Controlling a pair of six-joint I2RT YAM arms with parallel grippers.
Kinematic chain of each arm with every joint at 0, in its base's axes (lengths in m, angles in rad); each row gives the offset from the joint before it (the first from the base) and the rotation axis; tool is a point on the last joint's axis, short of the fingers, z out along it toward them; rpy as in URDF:
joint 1: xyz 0 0 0.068 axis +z
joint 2: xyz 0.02 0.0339 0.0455 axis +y
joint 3: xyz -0.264 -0.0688 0 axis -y
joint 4: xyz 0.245 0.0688 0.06 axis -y
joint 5: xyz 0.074 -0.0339 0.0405 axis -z
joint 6: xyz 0.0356 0 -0.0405 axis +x
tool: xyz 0 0 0 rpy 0 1.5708 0
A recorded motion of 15 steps. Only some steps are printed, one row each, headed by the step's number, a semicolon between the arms.
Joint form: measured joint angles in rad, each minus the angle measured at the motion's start. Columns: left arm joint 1, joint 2, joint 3, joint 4, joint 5, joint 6; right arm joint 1, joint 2, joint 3, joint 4, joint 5, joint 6.
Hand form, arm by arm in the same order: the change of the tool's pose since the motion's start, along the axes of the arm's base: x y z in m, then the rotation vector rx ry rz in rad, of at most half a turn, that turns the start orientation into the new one. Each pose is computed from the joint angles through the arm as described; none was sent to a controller.
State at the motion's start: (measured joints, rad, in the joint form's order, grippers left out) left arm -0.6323 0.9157 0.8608 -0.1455 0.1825 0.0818; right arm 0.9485 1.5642 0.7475 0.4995 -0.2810 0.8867
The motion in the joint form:
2: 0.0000 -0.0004 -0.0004 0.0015 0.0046 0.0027; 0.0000 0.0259 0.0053 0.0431 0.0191 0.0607
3: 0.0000 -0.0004 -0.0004 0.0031 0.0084 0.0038; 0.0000 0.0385 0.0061 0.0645 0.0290 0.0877
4: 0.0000 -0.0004 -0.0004 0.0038 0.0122 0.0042; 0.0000 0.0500 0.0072 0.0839 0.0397 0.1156
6: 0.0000 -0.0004 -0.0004 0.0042 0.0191 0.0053; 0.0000 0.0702 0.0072 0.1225 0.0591 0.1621
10: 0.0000 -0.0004 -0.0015 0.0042 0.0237 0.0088; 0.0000 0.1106 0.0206 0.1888 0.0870 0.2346
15: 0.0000 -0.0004 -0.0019 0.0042 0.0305 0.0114; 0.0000 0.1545 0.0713 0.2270 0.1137 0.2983
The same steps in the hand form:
2: -0.0002 -0.0001 0.0001 0.0002 -0.0026 -0.0050; 0.0034 0.0036 -0.0021 0.0342 0.0370 -0.0358
3: -0.0002 -0.0002 0.0003 -0.0006 -0.0043 -0.0090; 0.0048 0.0050 -0.0037 0.0494 0.0534 -0.0528
4: -0.0003 -0.0003 0.0004 -0.0014 -0.0047 -0.0128; 0.0062 0.0063 -0.0050 0.0646 0.0708 -0.0706
6: -0.0005 -0.0005 0.0004 -0.0020 -0.0050 -0.0198; 0.0085 0.0084 -0.0075 0.0935 0.0977 -0.1011
10: -0.0006 -0.0006 0.0000 0.0002 -0.0061 -0.0249; 0.0138 0.0141 -0.0097 0.1499 0.1350 -0.1439
15: -0.0008 -0.0008 -0.0001 0.0011 -0.0069 -0.0321; 0.0225 0.0246 -0.0050 0.2106 0.1626 -0.1802

